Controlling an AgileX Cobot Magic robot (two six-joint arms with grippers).
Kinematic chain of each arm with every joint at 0, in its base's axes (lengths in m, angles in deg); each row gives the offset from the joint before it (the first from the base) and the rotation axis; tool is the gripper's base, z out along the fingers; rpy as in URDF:
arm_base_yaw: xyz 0 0 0.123 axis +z
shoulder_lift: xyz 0 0 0 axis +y
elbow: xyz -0.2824 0 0.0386 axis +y
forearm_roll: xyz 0.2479 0 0.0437 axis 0.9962 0 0.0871
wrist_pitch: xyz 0 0 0 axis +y
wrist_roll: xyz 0.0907 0 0.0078 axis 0.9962 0 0.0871
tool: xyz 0 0 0 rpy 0 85 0
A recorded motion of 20 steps. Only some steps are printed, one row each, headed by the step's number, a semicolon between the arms.
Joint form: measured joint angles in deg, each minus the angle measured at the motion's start. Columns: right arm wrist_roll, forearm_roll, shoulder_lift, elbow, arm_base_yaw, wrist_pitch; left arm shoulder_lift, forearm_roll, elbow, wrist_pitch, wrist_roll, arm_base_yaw.
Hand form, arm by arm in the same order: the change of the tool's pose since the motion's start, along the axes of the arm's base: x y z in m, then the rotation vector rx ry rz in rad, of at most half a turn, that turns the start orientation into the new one. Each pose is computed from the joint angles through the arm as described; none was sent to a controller.
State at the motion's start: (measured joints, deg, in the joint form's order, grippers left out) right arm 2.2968 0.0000 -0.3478 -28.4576 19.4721 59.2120; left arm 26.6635 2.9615 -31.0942 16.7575 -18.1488 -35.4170
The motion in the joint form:
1: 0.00 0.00 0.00 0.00 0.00 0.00; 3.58 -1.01 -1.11 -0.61 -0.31 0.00
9: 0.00 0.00 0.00 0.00 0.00 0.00; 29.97 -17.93 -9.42 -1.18 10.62 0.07
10: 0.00 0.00 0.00 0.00 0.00 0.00; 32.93 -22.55 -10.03 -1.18 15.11 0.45
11: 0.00 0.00 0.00 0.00 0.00 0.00; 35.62 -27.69 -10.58 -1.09 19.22 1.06
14: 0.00 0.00 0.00 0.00 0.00 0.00; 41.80 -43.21 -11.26 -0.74 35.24 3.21
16: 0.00 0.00 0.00 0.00 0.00 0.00; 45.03 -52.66 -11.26 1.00 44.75 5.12
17: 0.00 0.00 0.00 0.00 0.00 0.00; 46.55 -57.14 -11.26 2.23 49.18 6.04
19: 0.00 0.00 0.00 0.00 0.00 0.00; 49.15 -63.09 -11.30 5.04 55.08 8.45
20: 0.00 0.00 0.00 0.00 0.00 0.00; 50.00 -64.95 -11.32 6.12 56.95 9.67
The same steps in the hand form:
1: 0.0000 0.0000 0.0000 0.0000 0.0000 0.0000; 0.0100 -0.0077 0.0009 0.0002 0.0396 -0.0022
9: 0.0000 0.0000 0.0000 0.0000 0.0000 0.0000; 0.0850 -0.0696 -0.0222 0.0814 0.3497 -0.0462
10: 0.0000 0.0000 0.0000 0.0000 0.0000 0.0000; 0.0934 -0.0761 -0.0292 0.0950 0.3833 -0.0572
11: 0.0000 0.0000 0.0000 0.0000 0.0000 0.0000; 0.1014 -0.0813 -0.0358 0.0921 0.4230 -0.0616
14: 0.0000 0.0000 0.0000 0.0000 0.0000 0.0000; 0.1203 -0.0901 -0.0547 0.1095 0.4852 -0.0873
16: 0.0000 0.0000 0.0000 0.0000 0.0000 0.0000; 0.1297 -0.0917 -0.0675 0.1109 0.5357 -0.1056
17: 0.0000 0.0000 0.0000 0.0000 0.0000 0.0000; 0.1337 -0.0925 -0.0736 0.1073 0.5615 -0.1192
19: 0.0000 0.0000 0.0000 0.0000 0.0000 0.0000; 0.1418 -0.0903 -0.0841 0.0964 0.6126 -0.1336
20: 0.0000 0.0000 0.0000 0.0000 0.0000 0.0000; 0.1453 -0.0879 -0.0875 0.0889 0.6294 -0.1337

